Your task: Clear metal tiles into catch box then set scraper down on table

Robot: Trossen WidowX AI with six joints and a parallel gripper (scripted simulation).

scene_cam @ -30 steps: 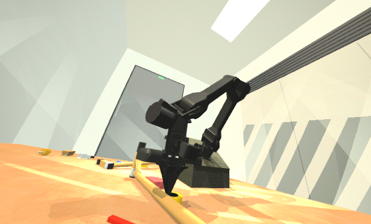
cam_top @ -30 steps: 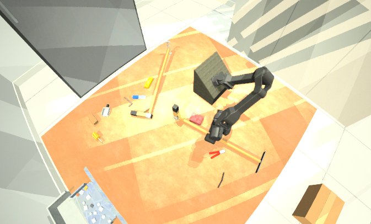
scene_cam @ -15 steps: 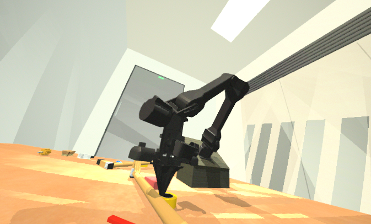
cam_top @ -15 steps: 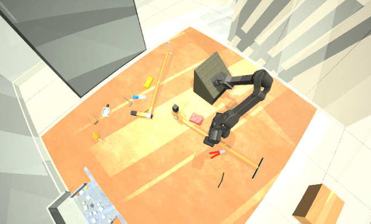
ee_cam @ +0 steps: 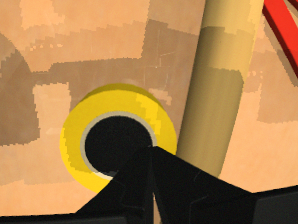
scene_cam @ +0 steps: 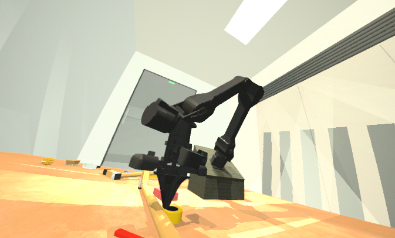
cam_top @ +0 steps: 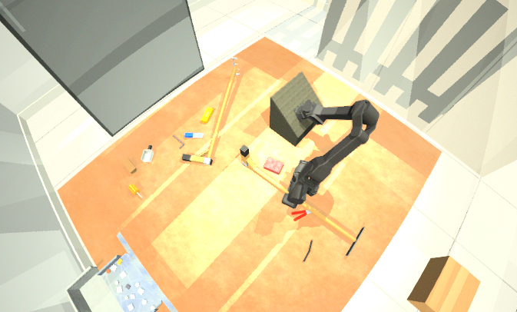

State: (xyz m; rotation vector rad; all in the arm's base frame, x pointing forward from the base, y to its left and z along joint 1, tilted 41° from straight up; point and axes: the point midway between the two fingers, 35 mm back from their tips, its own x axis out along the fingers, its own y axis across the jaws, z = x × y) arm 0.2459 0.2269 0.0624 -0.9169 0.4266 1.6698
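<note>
My gripper tip is now 20 mm past the yellow tape roll and 10 mm above it. Round my gripper tip: red clip (90 mm to the left, 30 mm ahead, 10 mm below); red block (150 mm to the right, 20 mm behind, 10 mm below); long scraper (40 mm above, 30 mm to the left, 20 mm ahead).
</note>
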